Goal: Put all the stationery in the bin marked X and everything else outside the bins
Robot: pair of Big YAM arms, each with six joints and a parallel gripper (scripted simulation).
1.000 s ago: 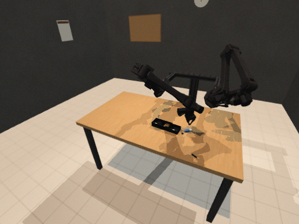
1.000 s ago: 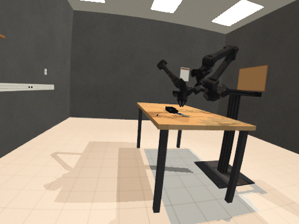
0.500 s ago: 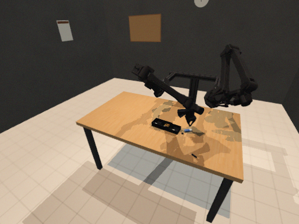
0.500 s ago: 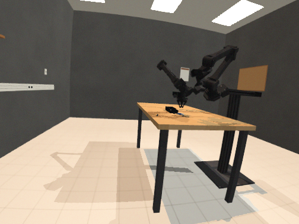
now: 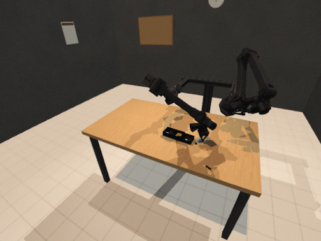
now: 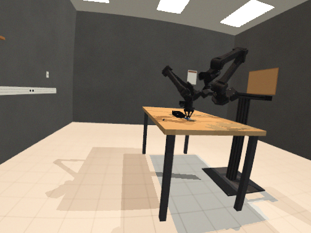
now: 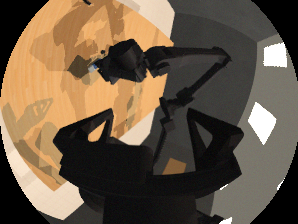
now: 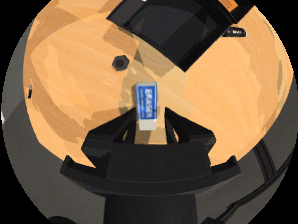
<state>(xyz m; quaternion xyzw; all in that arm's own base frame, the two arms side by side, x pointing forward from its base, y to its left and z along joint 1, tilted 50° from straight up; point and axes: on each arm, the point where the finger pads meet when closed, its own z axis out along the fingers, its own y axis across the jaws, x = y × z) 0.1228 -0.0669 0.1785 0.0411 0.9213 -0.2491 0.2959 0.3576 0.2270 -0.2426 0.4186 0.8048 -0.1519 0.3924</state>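
The blue item lies 10 mm to the left of my right hand and 10 mm below it. Round my right hand: orange item (190 mm to the right, 30 mm ahead, 10 mm below); black bin unit (190 mm to the right, 40 mm ahead).
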